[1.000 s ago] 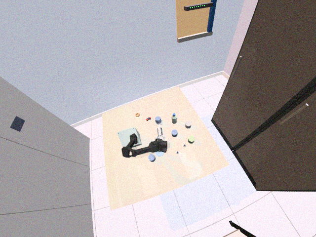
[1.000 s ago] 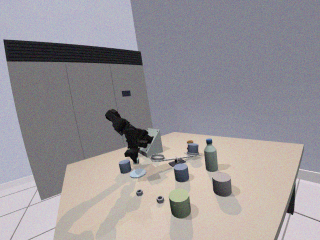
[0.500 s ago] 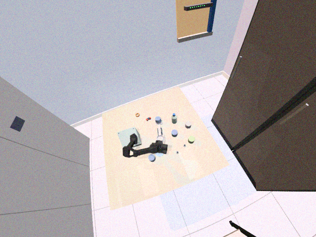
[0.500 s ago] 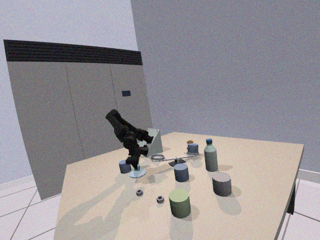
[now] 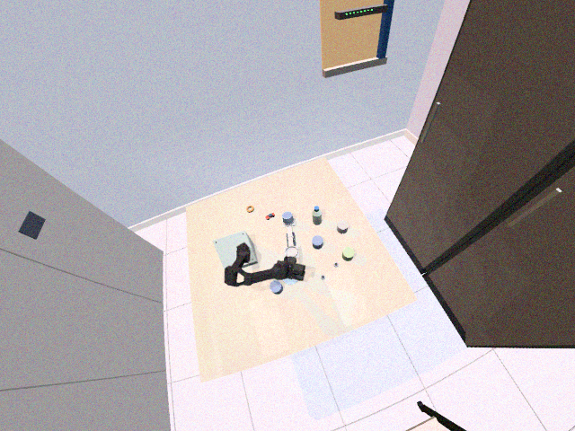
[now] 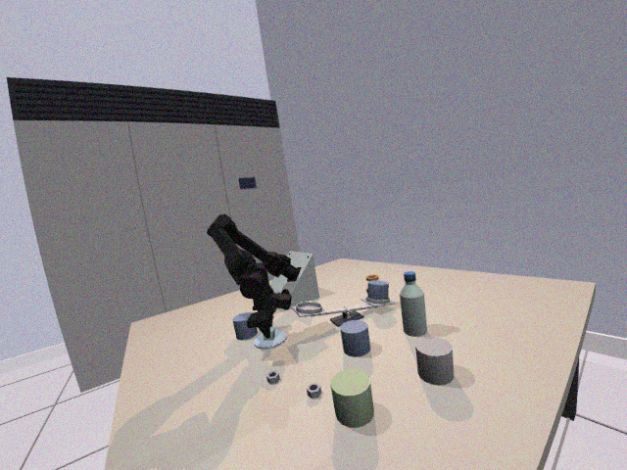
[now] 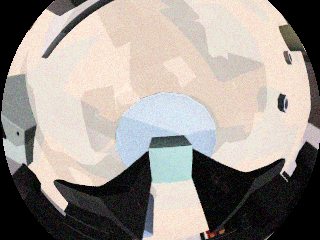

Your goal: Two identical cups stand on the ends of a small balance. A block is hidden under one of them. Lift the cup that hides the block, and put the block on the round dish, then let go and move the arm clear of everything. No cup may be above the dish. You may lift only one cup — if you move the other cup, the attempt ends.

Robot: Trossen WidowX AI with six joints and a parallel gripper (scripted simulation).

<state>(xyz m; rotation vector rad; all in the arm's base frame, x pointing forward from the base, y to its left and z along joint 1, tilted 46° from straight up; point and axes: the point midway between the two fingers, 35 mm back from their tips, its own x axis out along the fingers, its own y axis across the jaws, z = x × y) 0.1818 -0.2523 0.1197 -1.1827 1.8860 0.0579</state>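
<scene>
Now: the pale teal block 10 mm above my gripper tip. From my gripper tip the other things lie so: green bottle 330 mm ahead, 270 mm to the left, 100 mm above; green cylinder 380 mm ahead, 60 mm to the right, 20 mm above; round pale-blue dish 10 mm below.
</scene>
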